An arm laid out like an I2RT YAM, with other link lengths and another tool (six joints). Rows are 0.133 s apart.
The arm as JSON. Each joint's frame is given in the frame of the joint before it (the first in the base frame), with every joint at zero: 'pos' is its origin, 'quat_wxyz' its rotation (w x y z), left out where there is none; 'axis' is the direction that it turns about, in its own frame. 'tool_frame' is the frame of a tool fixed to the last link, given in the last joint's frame.
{
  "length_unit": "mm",
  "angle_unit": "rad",
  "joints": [
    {
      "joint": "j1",
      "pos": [
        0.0,
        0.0,
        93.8
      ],
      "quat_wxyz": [
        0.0,
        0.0,
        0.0,
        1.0
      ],
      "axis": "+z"
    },
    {
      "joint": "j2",
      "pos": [
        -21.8,
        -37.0,
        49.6
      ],
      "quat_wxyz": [
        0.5,
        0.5,
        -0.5,
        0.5
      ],
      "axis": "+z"
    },
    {
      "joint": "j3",
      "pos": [
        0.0,
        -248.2,
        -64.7
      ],
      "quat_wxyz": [
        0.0,
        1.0,
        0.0,
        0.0
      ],
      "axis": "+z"
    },
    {
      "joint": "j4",
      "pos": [
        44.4,
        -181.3,
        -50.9
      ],
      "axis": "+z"
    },
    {
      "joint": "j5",
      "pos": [
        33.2,
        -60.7,
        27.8
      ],
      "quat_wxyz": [
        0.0,
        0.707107,
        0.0,
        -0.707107
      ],
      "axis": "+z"
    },
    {
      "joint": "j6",
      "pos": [
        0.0,
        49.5,
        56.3
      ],
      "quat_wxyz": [
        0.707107,
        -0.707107,
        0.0,
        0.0
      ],
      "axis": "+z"
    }
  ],
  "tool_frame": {
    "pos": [
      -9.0,
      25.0,
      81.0
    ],
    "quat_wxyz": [
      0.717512,
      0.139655,
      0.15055,
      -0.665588
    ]
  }
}
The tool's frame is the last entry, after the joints.
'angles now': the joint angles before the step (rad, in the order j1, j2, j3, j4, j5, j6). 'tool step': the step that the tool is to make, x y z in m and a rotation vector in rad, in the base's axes. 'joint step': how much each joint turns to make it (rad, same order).
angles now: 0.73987, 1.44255, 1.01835, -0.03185, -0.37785, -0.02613
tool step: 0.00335, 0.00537, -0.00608, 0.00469, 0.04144, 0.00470
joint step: 0.00041, 0.03585, 0.01258, 0.00649, -0.01791, 0.02824
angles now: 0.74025, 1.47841, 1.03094, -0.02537, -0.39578, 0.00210
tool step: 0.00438, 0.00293, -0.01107, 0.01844, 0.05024, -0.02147
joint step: 0.00076, 0.03166, -0.02634, 0.05532, -0.00192, 0.05683
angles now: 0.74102, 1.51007, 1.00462, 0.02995, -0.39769, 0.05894
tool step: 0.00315, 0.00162, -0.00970, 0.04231, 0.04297, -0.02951
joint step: 0.00266, 0.02097, -0.05266, 0.09918, 0.00190, 0.07400
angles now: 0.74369, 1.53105, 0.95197, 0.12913, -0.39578, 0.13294
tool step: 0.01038, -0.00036, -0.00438, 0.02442, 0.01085, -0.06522
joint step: -0.00001, 0.02596, -0.01865, 0.07284, 0.04844, 0.05417
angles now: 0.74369, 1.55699, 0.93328, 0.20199, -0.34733, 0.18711
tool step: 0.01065, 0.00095, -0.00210, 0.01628, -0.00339, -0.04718
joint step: -0.00344, 0.03166, 0.00191, 0.05226, 0.03624, 0.02785
